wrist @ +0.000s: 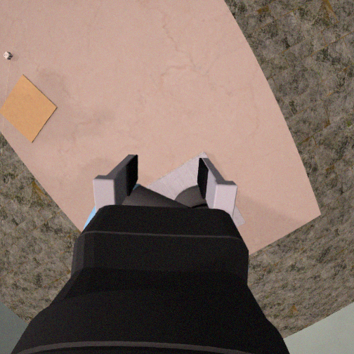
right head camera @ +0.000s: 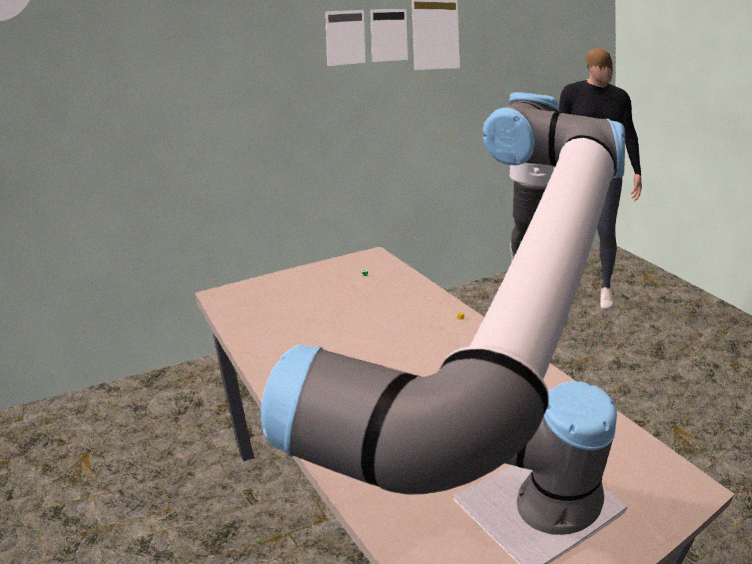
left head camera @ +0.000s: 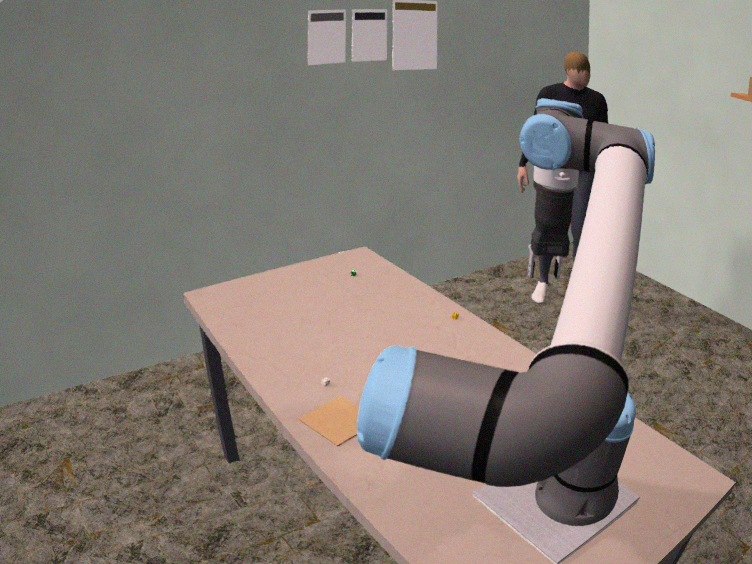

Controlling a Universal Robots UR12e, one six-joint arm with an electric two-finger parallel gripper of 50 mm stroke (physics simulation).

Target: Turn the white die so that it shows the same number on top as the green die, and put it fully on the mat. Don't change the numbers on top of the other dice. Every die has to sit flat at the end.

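Where they show: gripper, between the fingertips: [left head camera: 543, 276]; arm's base, origin of its link: [right head camera: 560, 501] [left head camera: 576, 494].
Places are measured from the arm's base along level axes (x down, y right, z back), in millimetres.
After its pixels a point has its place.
Observation:
A small white die [left head camera: 326, 381] @(x 4, y -128, z -716 mm) [wrist: 8, 55] lies on the table just beyond the orange mat [left head camera: 332, 418] @(x 14, y -204, z -590 mm) [wrist: 28, 108], apart from it. The arm hides both in the right head view. A green die [left head camera: 353, 273] @(x 8, y 331, z -1189 mm) [right head camera: 365, 273] @(x 8, y 334, z -1187 mm) lies near the table's far end. A yellow die [left head camera: 454, 315] @(x 5, y 379, z -754 mm) [right head camera: 460, 315] @(x 4, y 380, z -753 mm) lies near the table's right long edge. The numbers on top are too small to read. My gripper [left head camera: 544, 268] @(x -397, y 91, z -254 mm) [wrist: 167, 168] is open and empty, high up and far from the dice. Its fingers are hidden in the right head view.
The table [left head camera: 291, 315] @(x 18, y 9, z -1088 mm) [right head camera: 291, 315] @(x 18, y -9, z -1099 mm) [wrist: 125, 75] carries the arm's base on a light plate [left head camera: 516, 513] @(x 4, y -132, z -65 mm) [right head camera: 495, 503] @(x 3, y -100, z -98 mm) [wrist: 172, 181]. The large elbow hangs over the table next to the mat. A person [left head camera: 570, 97] [right head camera: 598, 100] stands beyond the table.

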